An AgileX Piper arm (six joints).
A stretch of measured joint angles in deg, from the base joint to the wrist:
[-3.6 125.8 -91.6 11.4 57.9 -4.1]
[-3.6 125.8 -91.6 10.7 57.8 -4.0]
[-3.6 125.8 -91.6 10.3 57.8 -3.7]
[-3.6 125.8 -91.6 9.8 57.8 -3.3]
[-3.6 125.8 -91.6 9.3 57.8 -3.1]
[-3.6 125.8 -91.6 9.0 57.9 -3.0]
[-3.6 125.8 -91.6 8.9 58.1 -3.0]
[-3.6 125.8 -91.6 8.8 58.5 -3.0]
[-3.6 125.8 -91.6 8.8 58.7 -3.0]
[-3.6 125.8 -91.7 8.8 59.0 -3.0]
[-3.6 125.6 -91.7 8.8 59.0 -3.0]
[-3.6 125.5 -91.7 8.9 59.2 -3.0]
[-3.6 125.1 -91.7 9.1 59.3 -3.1]
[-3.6 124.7 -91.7 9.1 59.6 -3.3]
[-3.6 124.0 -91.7 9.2 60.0 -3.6]
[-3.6 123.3 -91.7 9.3 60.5 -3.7]
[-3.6 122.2 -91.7 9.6 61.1 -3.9]
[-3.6 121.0 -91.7 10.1 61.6 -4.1]
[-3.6 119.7 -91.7 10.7 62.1 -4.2]
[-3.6 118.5 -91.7 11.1 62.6 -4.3]
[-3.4 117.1 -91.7 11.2 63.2 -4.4]
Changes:
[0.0 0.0 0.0 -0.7 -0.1 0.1]
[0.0 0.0 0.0 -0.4 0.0 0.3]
[0.0 0.0 0.0 -0.5 0.0 0.4]
[0.0 0.0 0.0 -0.5 0.0 0.2]
[0.0 0.0 0.0 -0.3 0.1 0.1]
[0.0 0.0 0.0 -0.1 0.2 0.0]
[0.0 0.0 0.0 -0.1 0.4 0.0]
[0.0 0.0 0.0 0.0 0.2 0.0]
[0.0 0.0 -0.1 0.0 0.3 0.0]
[0.0 -0.2 0.0 0.0 0.0 0.0]
[0.0 -0.1 0.0 0.1 0.2 0.0]
[0.0 -0.4 0.0 0.2 0.1 -0.1]
[0.0 -0.4 0.0 0.0 0.3 -0.2]
[0.0 -0.7 0.0 0.1 0.4 -0.3]
[0.0 -0.7 0.0 0.1 0.5 -0.1]
[0.0 -1.1 0.0 0.3 0.6 -0.2]
[0.0 -1.2 0.0 0.5 0.5 -0.2]
[0.0 -1.3 0.0 0.6 0.5 -0.1]
[0.0 -1.2 0.0 0.4 0.5 -0.1]
[0.2 -1.4 0.0 0.1 0.6 -0.1]

